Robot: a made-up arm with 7 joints. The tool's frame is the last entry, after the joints.
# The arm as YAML. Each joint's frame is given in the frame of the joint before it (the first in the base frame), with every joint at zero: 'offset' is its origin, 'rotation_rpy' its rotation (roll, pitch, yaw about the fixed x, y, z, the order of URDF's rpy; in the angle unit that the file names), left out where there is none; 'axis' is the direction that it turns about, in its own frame. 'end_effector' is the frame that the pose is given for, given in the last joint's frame.
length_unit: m
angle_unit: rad
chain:
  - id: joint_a
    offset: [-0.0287, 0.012, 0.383]
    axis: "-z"
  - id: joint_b
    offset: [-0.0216, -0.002, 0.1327]
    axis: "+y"
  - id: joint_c
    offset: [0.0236, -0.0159, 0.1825]
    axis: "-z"
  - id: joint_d
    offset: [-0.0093, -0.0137, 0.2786]
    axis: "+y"
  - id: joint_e
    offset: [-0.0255, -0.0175, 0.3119]
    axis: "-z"
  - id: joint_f
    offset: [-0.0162, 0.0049, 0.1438]
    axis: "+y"
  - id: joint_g
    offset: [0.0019, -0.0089, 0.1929]
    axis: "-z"
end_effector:
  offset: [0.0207, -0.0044, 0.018]
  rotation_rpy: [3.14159, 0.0, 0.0]
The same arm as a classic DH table. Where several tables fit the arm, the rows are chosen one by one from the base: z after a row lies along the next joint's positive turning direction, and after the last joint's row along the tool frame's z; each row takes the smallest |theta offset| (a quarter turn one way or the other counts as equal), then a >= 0, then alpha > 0; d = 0 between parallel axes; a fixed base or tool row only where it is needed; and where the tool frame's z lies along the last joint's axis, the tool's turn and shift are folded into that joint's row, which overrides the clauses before.
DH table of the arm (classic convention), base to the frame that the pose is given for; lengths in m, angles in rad. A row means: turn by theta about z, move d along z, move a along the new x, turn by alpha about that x. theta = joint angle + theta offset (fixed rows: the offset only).
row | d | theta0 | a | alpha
base (fixed) | 0.0000 | -0.3960 | -0.0311 | 3.1416
joint_a | -0.5157 | -0.3960 | -0.0216 | 1.5708
joint_b | -0.0179 | 0.0000 | 0.0236 | -1.5708
joint_c | -0.4611 | 0.0000 | -0.0093 | 1.5708
joint_d | -0.0312 | 0.0000 | -0.0255 | -1.5708
joint_e | -0.4557 | 0.0000 | -0.0162 | 1.5708
joint_f | -0.0040 | 0.0000 | 0.0019 | -1.5708
joint_g | 0.0000 | 0.2094 | 0.0212 | 0.0000
tool (fixed) | -0.2109 | -0.2094 | 0.0000 | 0.0000

